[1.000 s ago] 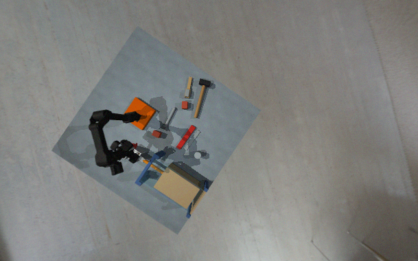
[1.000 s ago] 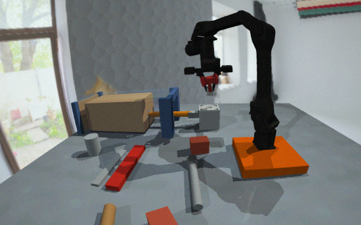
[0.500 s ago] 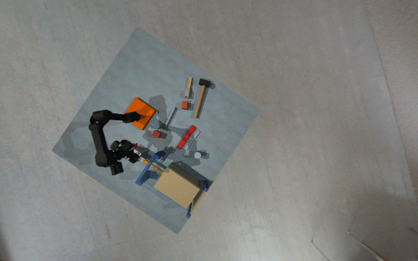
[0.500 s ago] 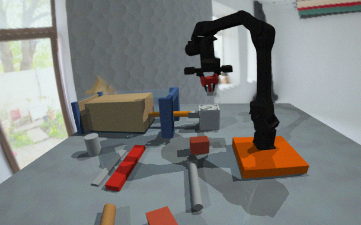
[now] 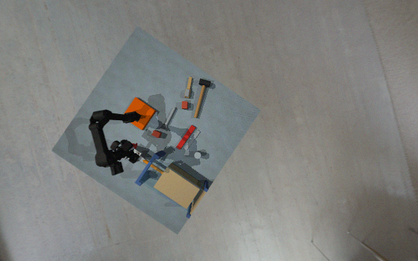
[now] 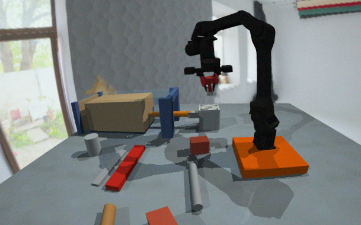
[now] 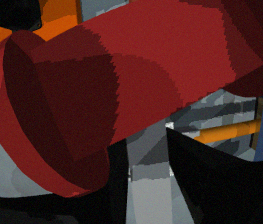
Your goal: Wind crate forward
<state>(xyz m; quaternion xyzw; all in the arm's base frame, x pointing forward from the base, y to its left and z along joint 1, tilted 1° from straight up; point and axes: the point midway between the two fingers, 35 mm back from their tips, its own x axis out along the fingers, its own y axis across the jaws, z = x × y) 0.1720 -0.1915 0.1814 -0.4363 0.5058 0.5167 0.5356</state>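
Right now my gripper tip is 10 mm to the left of the grey crank handle and 20 mm below it. Round my gripper tip: grey winch: 20 mm behind, 80 mm to the right, 140 mm below; then red knob: 40 mm to the left, 40 mm above; then frame: 160 mm ahead, 80 mm to the right, 70 mm below.
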